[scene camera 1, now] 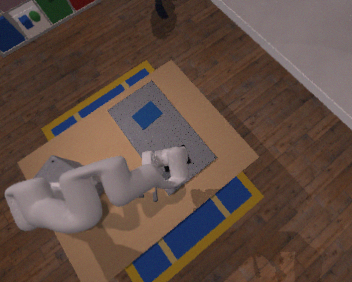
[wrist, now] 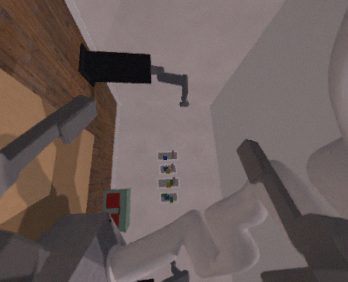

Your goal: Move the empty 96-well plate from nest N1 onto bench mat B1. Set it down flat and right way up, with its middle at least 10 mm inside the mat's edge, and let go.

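Seen in the pictures: hand, its tool point: [scene camera 1: 148, 194] [wrist: 172, 141]; arm's base, origin of its link: [scene camera 1: 54, 195] [wrist: 117, 268].
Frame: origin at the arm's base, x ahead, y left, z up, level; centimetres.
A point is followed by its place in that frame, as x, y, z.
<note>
Bench mat B1 [scene camera 1: 147, 115] @(65.3, 3.7, -19.4) is the blue patch on the grey perforated board [scene camera 1: 125, 107] @(59.5, 19.1, -19.5), with no plate on it. The arm's wrist covers most of the nest area on the board's lower right part. Small dark bits [scene camera 1: 189, 161] @(61.0, -37.4, -18.4) show at the wrist's edges there; I cannot tell plate from nest. My gripper [scene camera 1: 148, 195] @(34.4, -36.1, 14.0) [wrist: 165, 135] @(34.4, -36.1, 14.0) is open and empty. In the scene view its fingers show below the wrist, near the board's lower corner. In the wrist view the fingers stand wide apart, with the far wall between them. Neither mat nor plate shows in the wrist view.
The board lies on a tan table [scene camera 1: 235, 150] @(86.2, -54.1, -20.8) [wrist: 25, 115] @(9.4, -45.8, -20.8). The arm [scene camera 1: 85, 195] @(25.5, -26.3, 41.2) reaches across it from a grey base plate [scene camera 1: 52, 167] @(9.2, 9.7, 3.4) at the left. Blue panels with yellow edges [scene camera 1: 195, 227] flank the table. A black box-shaped object [wrist: 120, 67] shows in the wrist view.
</note>
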